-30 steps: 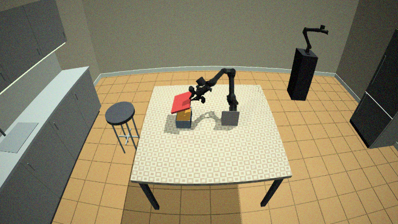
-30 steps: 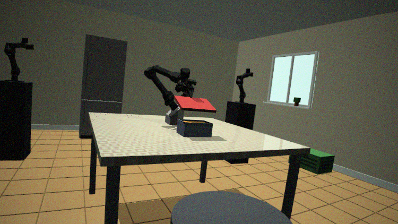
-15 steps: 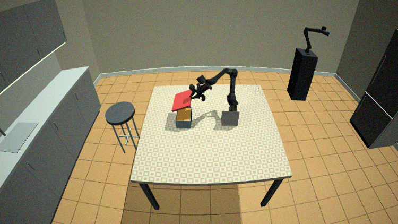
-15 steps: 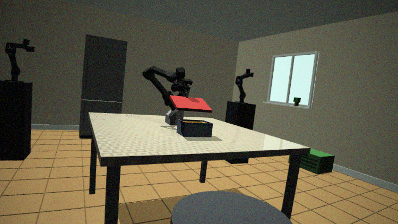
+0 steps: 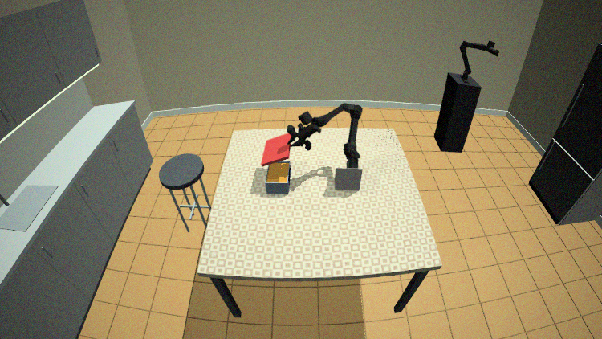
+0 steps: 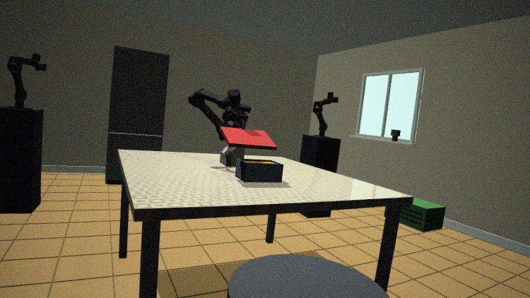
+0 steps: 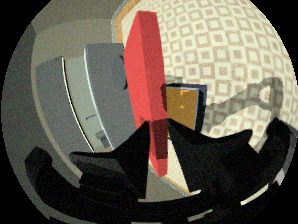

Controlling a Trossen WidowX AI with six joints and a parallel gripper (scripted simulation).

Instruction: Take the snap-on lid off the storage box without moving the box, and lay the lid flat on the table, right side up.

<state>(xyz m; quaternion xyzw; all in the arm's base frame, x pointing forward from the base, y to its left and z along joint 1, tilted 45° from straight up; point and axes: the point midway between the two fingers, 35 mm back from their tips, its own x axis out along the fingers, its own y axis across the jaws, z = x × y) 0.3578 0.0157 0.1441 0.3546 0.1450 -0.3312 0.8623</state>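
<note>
Now: the flat red lid 7 cm ahead of my gripper tip and 2 cm below it. Also, from my gripper tip: blue-grey storage box (19 cm below, 8 cm to the left, 7 cm ahead).
</note>
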